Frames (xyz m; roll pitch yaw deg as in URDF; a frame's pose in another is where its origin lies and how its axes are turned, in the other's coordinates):
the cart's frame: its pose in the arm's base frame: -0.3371 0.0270 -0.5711 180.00 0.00 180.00
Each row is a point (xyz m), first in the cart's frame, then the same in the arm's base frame.
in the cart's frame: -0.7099 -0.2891 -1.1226
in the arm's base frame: 0.3728 -0.2621 0.5515
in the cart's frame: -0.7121 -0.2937 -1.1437
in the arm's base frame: 0.3750 -0.2667 0.5726
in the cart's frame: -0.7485 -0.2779 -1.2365
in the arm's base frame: 0.4114 -0.2509 0.6654
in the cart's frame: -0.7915 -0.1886 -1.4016
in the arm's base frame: 0.4544 -0.1616 0.8305
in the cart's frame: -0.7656 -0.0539 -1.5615
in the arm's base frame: 0.4285 -0.0269 0.9904
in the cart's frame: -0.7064 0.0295 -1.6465
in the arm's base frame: 0.3693 0.0565 1.0754
